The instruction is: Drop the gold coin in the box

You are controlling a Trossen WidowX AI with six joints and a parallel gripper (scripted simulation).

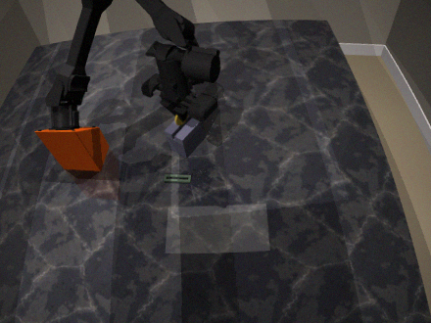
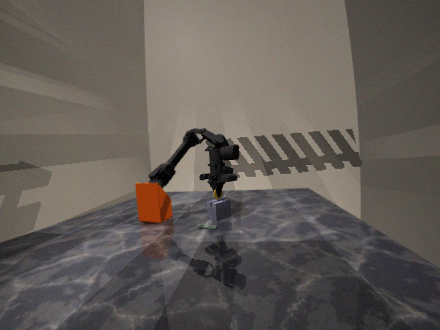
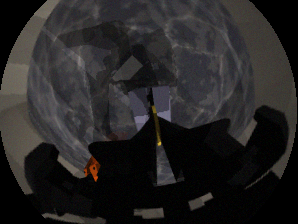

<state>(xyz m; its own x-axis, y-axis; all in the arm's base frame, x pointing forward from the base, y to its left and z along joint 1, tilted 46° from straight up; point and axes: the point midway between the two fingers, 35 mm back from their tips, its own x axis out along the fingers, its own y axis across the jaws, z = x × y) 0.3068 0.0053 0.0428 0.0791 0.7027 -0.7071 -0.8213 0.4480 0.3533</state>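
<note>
The gold coin is 1 cm above my gripper tip.
</note>
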